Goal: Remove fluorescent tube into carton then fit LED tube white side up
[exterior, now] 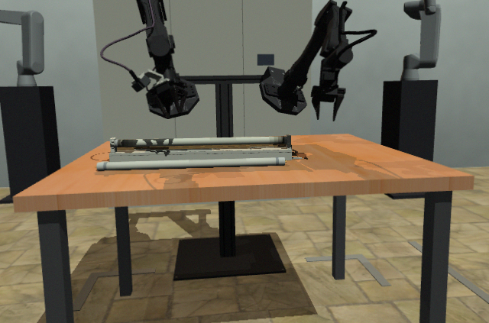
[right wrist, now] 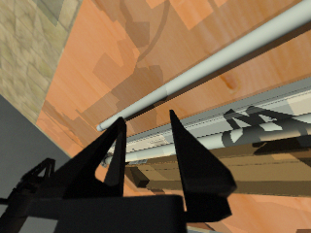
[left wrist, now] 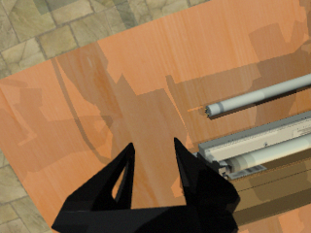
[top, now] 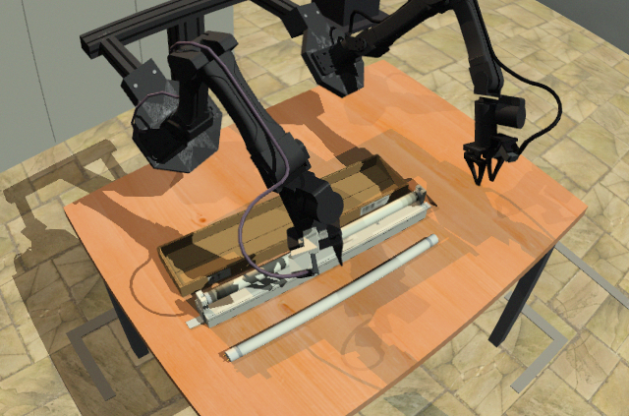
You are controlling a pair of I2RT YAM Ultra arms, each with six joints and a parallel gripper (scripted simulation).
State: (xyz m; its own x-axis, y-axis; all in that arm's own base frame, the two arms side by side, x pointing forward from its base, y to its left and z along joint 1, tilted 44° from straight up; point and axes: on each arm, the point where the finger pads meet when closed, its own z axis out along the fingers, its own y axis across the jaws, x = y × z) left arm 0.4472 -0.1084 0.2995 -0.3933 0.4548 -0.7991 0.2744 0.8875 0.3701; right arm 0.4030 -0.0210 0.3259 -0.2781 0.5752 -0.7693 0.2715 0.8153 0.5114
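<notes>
Right now the light fixture is 390 mm to the right of my left hand, 150 mm behind it and 100 mm below it.
My right gripper is now 120 mm past the light fixture, 120 mm above it and 80 mm to the right of it.
</notes>
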